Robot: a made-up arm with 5 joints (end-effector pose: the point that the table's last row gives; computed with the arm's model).
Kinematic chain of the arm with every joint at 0, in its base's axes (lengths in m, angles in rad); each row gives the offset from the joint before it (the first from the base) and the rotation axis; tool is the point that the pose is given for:
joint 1: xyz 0 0 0.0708 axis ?
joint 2: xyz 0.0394 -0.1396 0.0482 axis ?
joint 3: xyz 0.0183 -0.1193 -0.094 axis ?
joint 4: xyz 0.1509 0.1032 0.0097 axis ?
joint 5: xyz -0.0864 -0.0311 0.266 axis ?
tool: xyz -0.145 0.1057 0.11
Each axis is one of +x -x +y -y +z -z.
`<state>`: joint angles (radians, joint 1 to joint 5).
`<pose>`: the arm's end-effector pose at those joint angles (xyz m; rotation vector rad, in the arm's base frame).
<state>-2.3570 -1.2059 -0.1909 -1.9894 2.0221</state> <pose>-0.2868 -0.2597 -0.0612 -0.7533 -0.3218 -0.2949</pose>
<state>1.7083 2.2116 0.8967 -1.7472 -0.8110</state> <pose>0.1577 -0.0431 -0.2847 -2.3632 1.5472 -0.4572</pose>
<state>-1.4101 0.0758 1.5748 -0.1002 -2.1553</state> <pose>-0.0060 -0.0972 0.0313 -0.0307 1.1376 -0.1287</pose>
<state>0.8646 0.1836 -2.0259 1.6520 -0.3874</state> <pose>-0.1865 0.1321 -0.3409 -2.0420 1.6082 0.2909</pose>
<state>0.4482 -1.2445 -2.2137 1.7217 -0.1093</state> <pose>0.0560 -0.2205 -0.4844 0.9588 -2.5398 1.0899</pose>
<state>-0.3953 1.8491 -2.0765 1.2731 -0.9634</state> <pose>-0.1165 -0.0752 -0.2811 -2.0047 -0.7630 0.9682</pose>
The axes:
joint 1: +y
joint 2: +z
joint 3: -y
joint 4: -z
joint 5: +y

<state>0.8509 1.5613 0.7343 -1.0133 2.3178</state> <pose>0.1641 -0.2248 0.2992 -1.3723 0.6910 1.9001</pose>
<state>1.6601 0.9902 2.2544 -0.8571 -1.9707</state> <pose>-0.1068 -0.2297 0.0203 0.9303 -2.7246 -0.4135</pose>
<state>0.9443 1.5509 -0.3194 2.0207 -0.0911</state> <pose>0.0965 0.3053 0.2889 -0.5169 0.7614 -0.2552</pose>
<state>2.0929 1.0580 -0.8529 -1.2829 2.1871</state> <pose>0.0175 0.1964 -0.0856 -0.0164 -0.1841 -1.9982</pose>
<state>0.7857 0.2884 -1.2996 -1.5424 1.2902</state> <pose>0.3523 -0.0399 -0.2809 -0.5275 -1.8891 -1.9825</pose>
